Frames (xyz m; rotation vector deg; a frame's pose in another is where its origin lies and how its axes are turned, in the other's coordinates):
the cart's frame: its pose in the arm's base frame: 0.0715 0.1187 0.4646 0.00 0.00 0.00
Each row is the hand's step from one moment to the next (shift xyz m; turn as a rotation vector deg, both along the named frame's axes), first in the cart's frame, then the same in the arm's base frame.
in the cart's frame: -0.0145 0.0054 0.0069 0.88 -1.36 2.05
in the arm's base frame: -0.0145 0.0054 0.0069 0.88 -1.36 2.05
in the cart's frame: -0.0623 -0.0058 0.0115 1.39 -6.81 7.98
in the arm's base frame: -0.0623 -0.0058 0.0115 1.39 -6.81 7.98
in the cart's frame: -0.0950 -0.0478 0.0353 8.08 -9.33 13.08
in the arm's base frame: -0.0950 -0.0478 0.0353 8.08 -9.33 13.08
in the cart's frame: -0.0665 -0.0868 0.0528 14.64 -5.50 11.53
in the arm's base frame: -0.0665 -0.0868 0.0528 14.64 -5.50 11.53
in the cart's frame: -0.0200 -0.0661 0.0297 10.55 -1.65 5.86
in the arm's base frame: -0.0200 -0.0661 0.0297 10.55 -1.65 5.86
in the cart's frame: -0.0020 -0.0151 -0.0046 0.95 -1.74 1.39
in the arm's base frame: -0.0020 -0.0151 -0.0046 0.95 -1.74 1.39
